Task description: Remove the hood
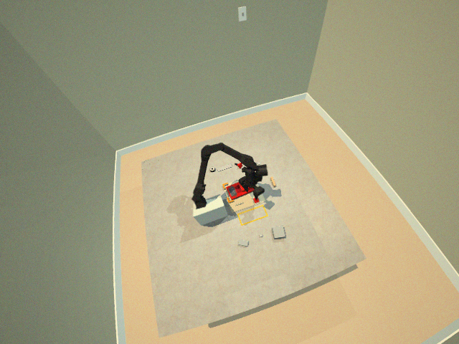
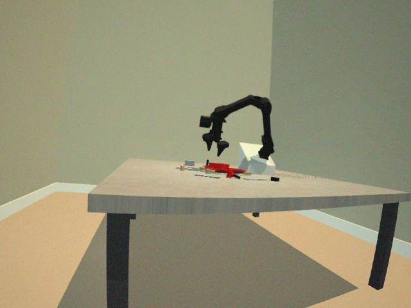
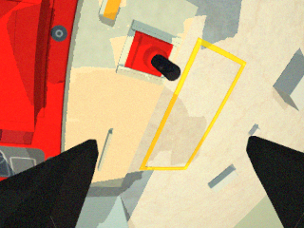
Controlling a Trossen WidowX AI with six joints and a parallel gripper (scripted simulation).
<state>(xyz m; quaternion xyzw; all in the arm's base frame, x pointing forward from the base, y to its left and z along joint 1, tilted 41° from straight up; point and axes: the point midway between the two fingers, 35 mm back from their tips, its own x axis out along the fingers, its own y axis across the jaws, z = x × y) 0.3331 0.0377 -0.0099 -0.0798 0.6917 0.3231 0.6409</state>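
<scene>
The red hood is 12 cm to the left of my gripper tip, 6 cm below it and 1 cm behind it. From my gripper tip the other things lie so: tan block (19 cm ahead, 11 cm to the left, 9 cm below).
</scene>
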